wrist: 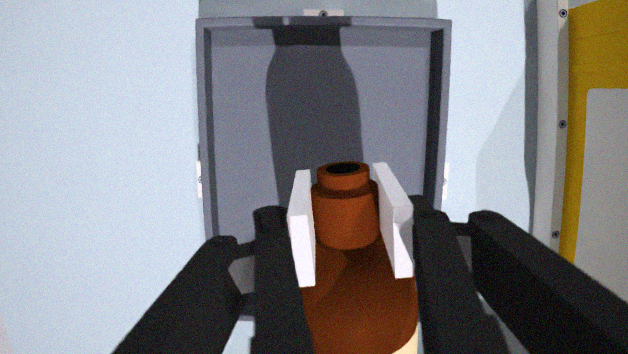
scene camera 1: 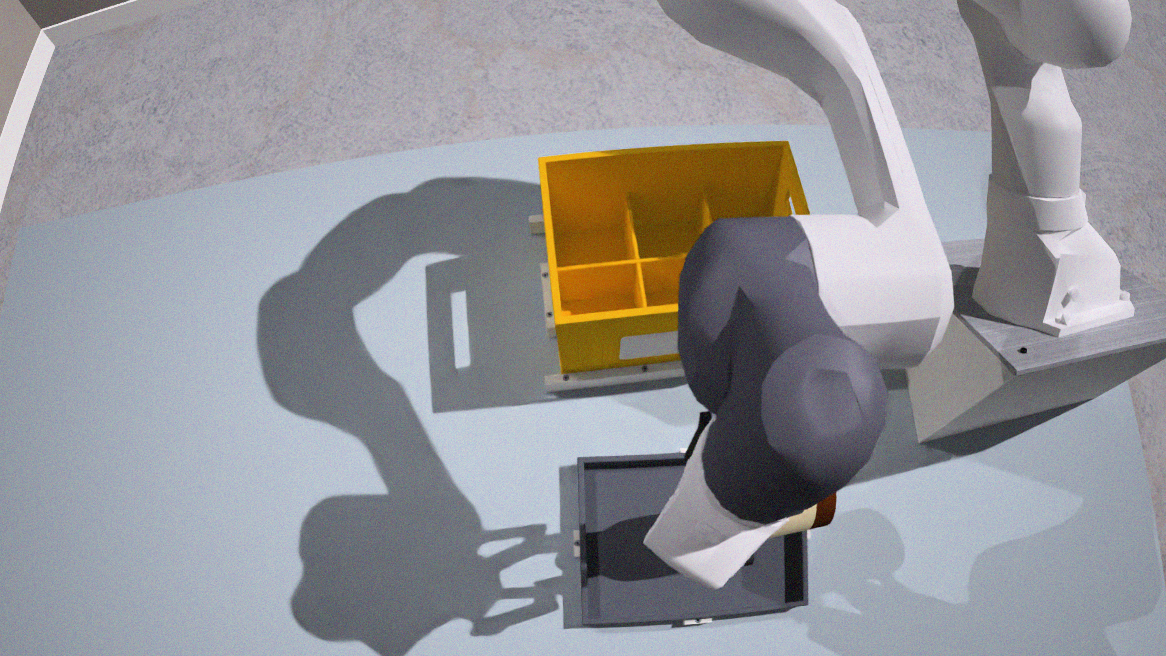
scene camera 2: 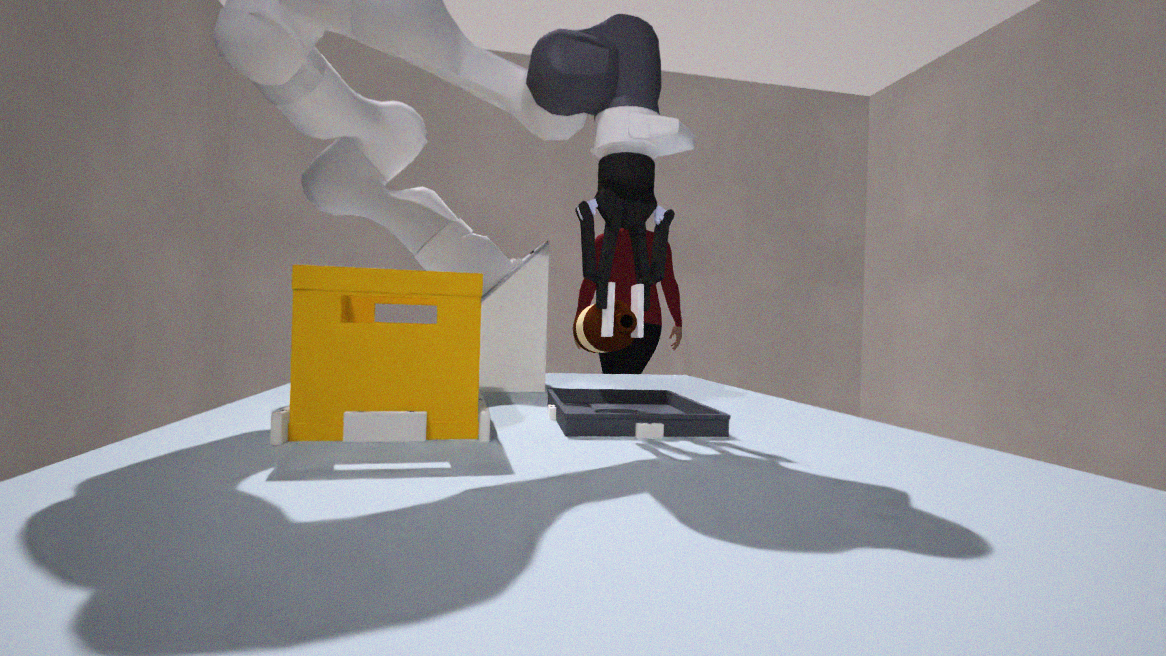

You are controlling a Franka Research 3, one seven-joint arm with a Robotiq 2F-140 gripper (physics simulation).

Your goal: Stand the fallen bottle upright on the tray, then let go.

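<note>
The brown bottle with a cream label (scene camera 1: 825, 510) (scene camera 2: 592, 328) (wrist: 357, 295) hangs in the air above the tray, lying roughly level, its mouth facing scene camera 2. My gripper (scene camera 2: 623, 310) (wrist: 343, 192) is shut on the bottle's neck, one white pad on each side, and points down. In scene camera 1 the arm hides the gripper's fingers and most of the bottle; the bottle's base end shows past the tray's right wall. The dark grey tray (scene camera 1: 693, 616) (scene camera 2: 652, 425) (wrist: 202, 125) lies flat below, with the bottle's shadow in it.
A yellow crate with compartments (scene camera 1: 619, 318) (scene camera 2: 383, 367) (wrist: 595, 55) stands beside the tray, fixed by pale strips. The robot's pedestal (scene camera 1: 958, 383) (scene camera 2: 517, 334) stands behind them. A person in a red top (scene camera 2: 670, 281) stands beyond the table's far end.
</note>
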